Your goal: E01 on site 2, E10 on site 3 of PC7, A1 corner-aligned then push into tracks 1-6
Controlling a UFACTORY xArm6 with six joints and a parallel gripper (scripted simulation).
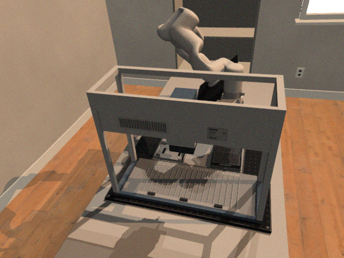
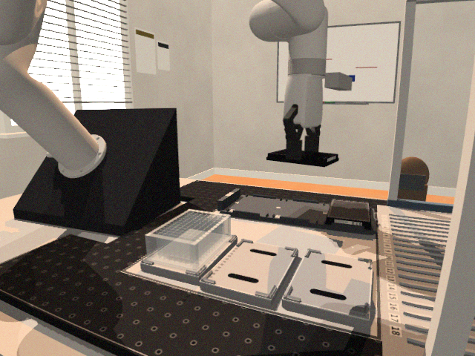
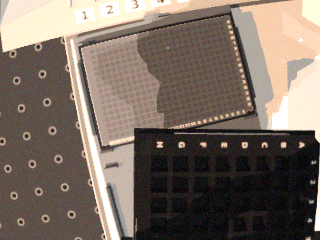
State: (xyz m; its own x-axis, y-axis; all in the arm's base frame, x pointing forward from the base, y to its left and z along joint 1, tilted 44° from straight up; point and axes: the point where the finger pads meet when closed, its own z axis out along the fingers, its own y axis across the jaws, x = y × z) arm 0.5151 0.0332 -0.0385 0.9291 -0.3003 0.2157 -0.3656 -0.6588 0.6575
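Now: the 96-well plate E01 1 cm below my hand. Round my hand: E10: 12 cm below, 10 cm ahead, 1 cm to the right; instrument frame post: 22 cm ahead, 12 cm to the left, 11 cm above; carrier PC7: 12 cm below, 1 cm behind.
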